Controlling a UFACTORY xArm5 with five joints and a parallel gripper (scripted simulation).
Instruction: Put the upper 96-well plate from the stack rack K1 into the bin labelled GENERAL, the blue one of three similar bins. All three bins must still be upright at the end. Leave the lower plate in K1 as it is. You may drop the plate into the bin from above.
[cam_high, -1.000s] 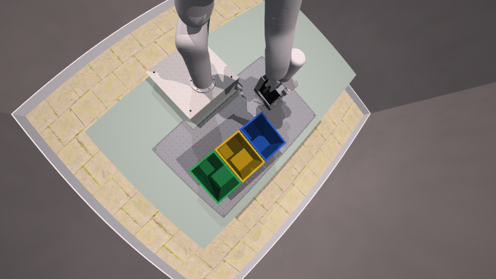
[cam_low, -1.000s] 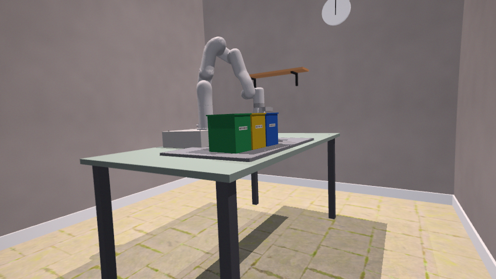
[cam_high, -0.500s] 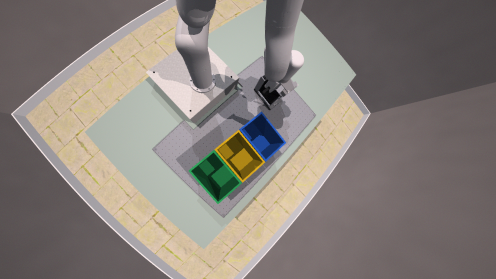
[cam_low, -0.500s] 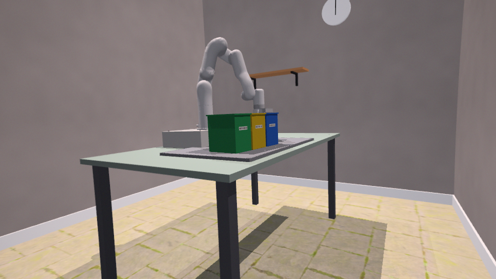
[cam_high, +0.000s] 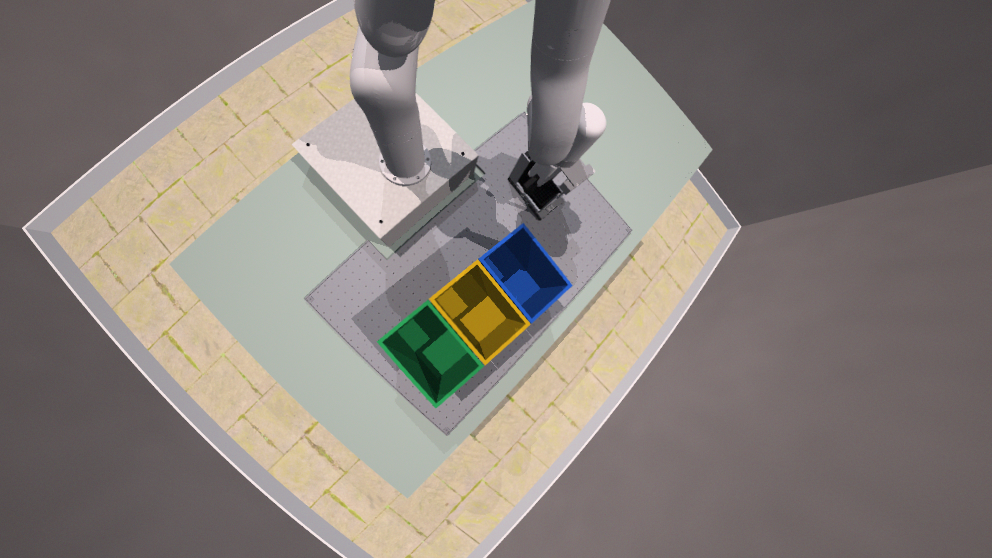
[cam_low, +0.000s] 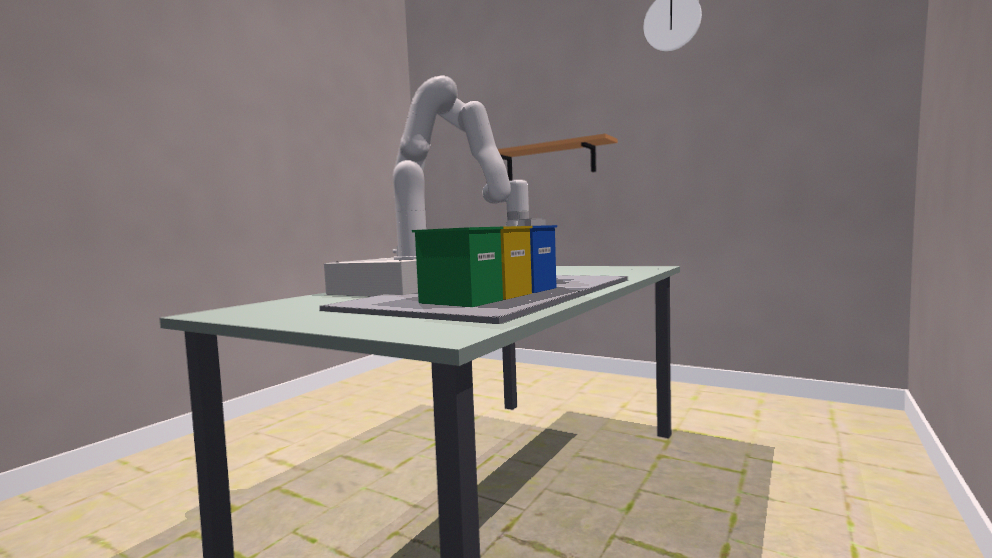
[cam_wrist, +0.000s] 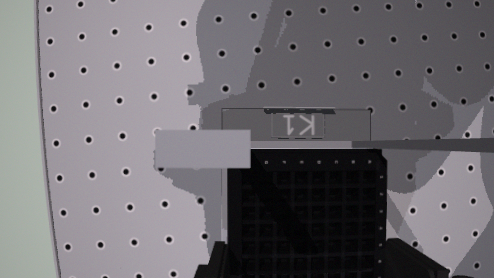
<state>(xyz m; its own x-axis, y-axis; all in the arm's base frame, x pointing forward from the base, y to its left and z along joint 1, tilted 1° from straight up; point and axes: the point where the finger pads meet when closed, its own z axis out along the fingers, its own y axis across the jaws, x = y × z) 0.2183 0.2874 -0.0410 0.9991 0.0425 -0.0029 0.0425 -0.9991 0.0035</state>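
The black 96-well plate is 1 cm below my hand. From my hand the other things lie so: white plate: 3 cm below; yellow bin: 36 cm to the right, 18 cm ahead, 4 cm above; blue bin: 23 cm to the right, 17 cm ahead, 4 cm above.
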